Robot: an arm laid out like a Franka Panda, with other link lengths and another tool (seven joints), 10 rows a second.
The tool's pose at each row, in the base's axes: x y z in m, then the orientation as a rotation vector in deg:
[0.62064, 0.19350, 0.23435, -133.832, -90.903, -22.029]
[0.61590, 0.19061, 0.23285, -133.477, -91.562, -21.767]
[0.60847, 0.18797, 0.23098, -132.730, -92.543, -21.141]
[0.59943, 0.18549, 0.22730, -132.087, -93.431, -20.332]
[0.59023, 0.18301, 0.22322, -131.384, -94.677, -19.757]
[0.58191, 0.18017, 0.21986, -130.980, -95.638, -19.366]
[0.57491, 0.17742, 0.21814, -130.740, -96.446, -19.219]
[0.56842, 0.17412, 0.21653, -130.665, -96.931, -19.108]
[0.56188, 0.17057, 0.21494, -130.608, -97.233, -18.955]
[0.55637, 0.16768, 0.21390, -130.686, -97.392, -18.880]
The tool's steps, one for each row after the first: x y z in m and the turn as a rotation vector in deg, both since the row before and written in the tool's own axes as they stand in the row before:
[-0.00473, -0.00327, 0.00001, 0.166, -0.202, -0.485]
[-0.00557, -0.00588, 0.00033, 0.508, -0.312, -0.759]
[-0.00656, -0.00735, 0.00208, 0.547, -0.425, -0.651]
[-0.00666, -0.00752, 0.00256, 0.347, -0.429, -0.921]
[-0.00630, -0.00673, 0.00188, 0.140, -0.379, -0.673]
[-0.00515, -0.00572, 0.00047, -0.042, -0.282, -0.554]
[-0.00540, -0.00514, 0.00020, -0.062, -0.216, -0.308]
[-0.00560, -0.00515, 0.00010, 0.008, -0.170, -0.185]
[-0.00451, -0.00441, -0.00014, -0.071, -0.142, -0.063]

